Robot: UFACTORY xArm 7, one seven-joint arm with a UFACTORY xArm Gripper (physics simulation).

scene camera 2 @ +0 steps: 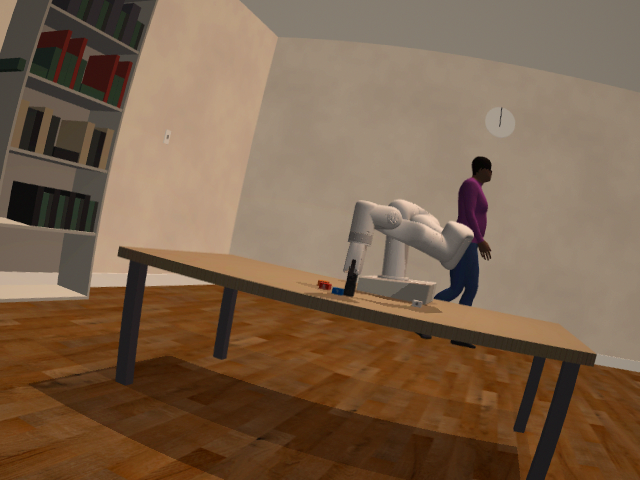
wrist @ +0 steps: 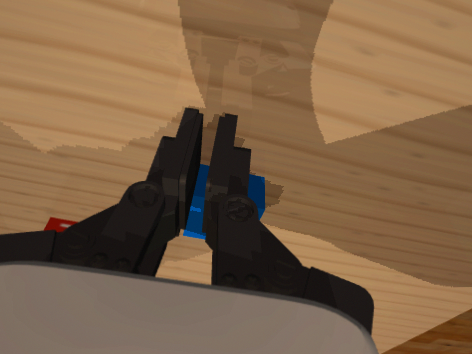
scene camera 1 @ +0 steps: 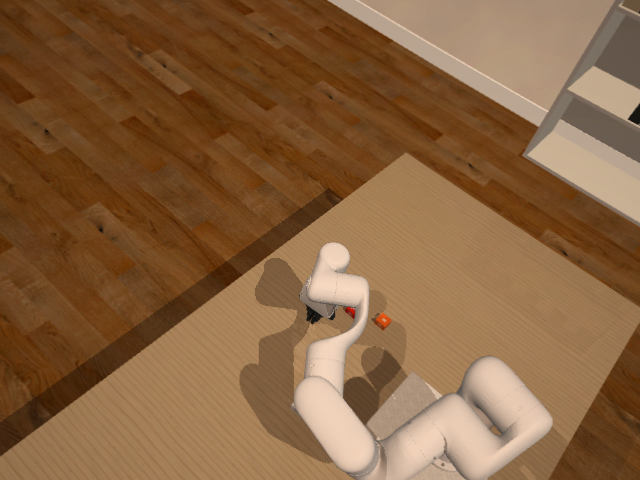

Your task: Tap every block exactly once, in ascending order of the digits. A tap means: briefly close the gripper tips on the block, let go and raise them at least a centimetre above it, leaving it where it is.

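Observation:
My gripper (scene camera 1: 312, 319) (scene camera 2: 349, 294) (wrist: 209, 138) is shut to a narrow gap, with no block between its fingers. In the wrist view the fingers stand over the blue block (scene camera 2: 337, 290) (wrist: 256, 192) and partly cover it; the block shows through the gap and right of the right finger. Its digit is not readable. A red block (scene camera 1: 350, 312) (scene camera 2: 326, 286) (wrist: 60, 224) lies to the left in the wrist view, partly hidden by the left finger. An orange block (scene camera 1: 383, 321) (scene camera 2: 322, 282) lies near the red one. A white block (scene camera 2: 416, 303) sits farther right in scene camera 2.
The blocks rest on the wooden table (scene camera 1: 439, 217) (scene camera 2: 206, 266). The arm's base plate (scene camera 1: 408, 397) (scene camera 2: 421, 290) stands on it behind the blocks. The arm hides part of the table in scene camera 1. A bookshelf (scene camera 1: 550, 126) and a standing person (scene camera 2: 471, 206) are away from the table.

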